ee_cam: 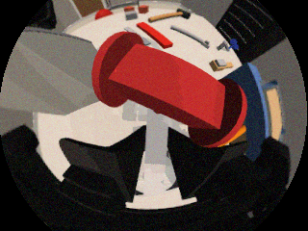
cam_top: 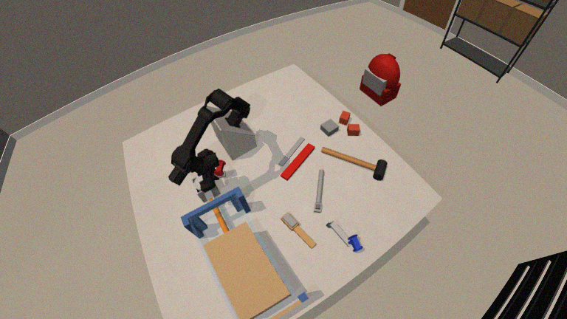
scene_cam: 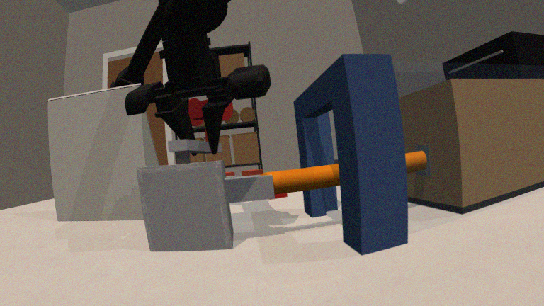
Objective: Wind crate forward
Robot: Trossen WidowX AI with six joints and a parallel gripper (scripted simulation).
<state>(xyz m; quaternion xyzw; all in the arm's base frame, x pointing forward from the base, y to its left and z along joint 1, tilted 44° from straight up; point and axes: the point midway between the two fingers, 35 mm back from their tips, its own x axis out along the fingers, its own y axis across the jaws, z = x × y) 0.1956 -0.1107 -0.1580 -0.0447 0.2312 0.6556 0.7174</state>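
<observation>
The red knob lies 10 mm ahead of my gripper tip, 20 mm to the left of it and 50 mm above it. Also, from my gripper tip: grey winch 40 mm behind, 80 mm to the right, 70 mm below; blue steel frame 140 mm ahead, 70 mm to the right, 10 mm above; red-knobbed crank 10 mm to the right, 20 mm above.
</observation>
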